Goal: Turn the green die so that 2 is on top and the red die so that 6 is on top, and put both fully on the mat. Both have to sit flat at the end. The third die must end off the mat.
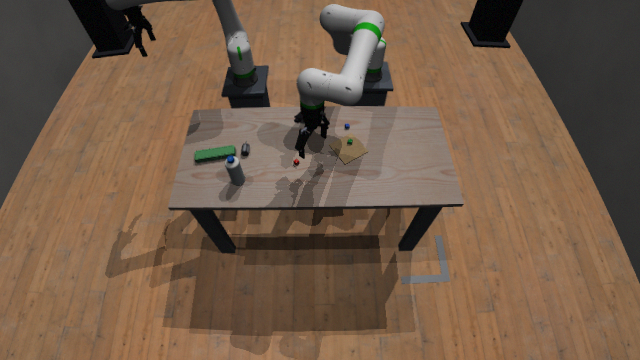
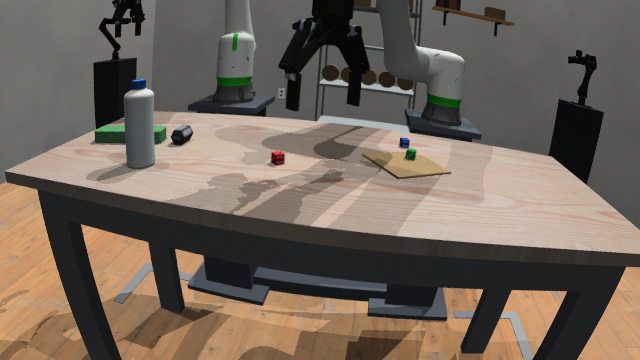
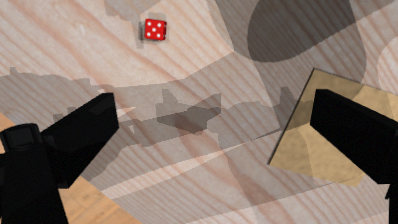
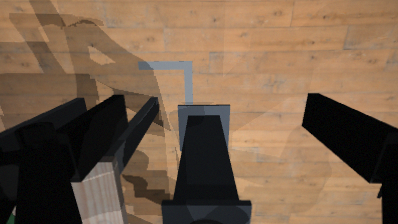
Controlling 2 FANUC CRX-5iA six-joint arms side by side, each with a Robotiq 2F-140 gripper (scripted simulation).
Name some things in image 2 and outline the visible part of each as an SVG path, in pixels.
The left gripper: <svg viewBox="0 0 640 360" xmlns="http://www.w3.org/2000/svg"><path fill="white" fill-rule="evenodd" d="M313 0L313 22L311 20L298 21L296 32L278 65L280 69L285 70L285 78L288 79L286 109L299 111L302 76L299 73L323 45L335 45L339 48L351 70L349 72L347 104L359 106L361 81L364 78L364 74L366 74L366 70L370 70L370 65L362 39L361 26L349 25L349 21L353 18L354 0Z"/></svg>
A tan mat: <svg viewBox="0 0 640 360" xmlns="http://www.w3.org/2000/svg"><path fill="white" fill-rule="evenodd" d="M362 154L362 156L397 179L451 174L451 171L419 153L416 153L414 160L405 158L406 151Z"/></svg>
A bottle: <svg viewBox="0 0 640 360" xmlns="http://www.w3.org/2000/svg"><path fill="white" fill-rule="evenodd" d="M146 79L132 80L132 90L124 95L126 160L128 167L136 169L152 166L156 161L154 93L146 88Z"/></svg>
